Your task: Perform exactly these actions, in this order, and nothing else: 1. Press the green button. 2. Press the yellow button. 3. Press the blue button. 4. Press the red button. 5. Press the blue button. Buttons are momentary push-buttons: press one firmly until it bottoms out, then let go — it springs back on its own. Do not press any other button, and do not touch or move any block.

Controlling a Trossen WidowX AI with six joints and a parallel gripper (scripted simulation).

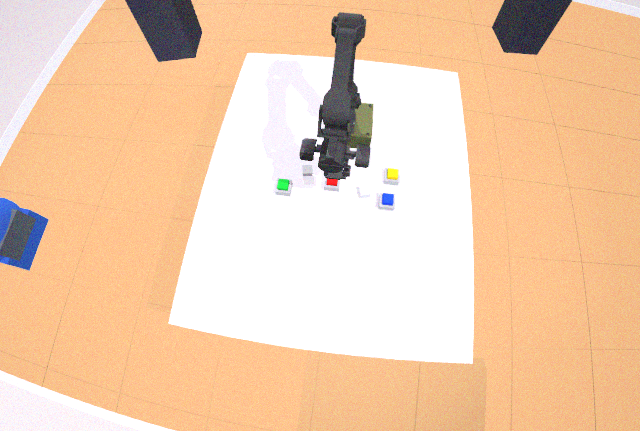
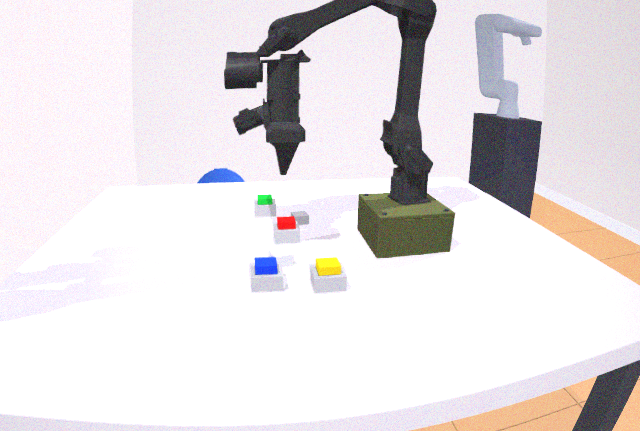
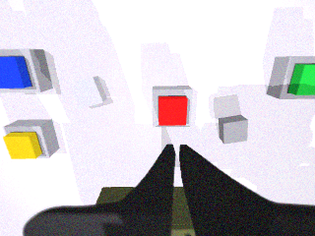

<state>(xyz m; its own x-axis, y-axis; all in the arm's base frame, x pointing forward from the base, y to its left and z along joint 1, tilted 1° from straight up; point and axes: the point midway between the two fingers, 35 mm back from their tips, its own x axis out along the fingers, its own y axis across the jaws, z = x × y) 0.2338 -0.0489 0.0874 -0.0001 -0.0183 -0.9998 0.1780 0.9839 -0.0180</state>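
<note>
My gripper tip is 90 mm above the red button and 10 mm past it. From my gripper tip the other things lie so: blue button (160 mm to the left, 90 mm below, 70 mm ahead); then small white block (120 mm below, 100 mm to the left, 30 mm ahead); then green button (160 mm to the right, 90 mm below).
</note>
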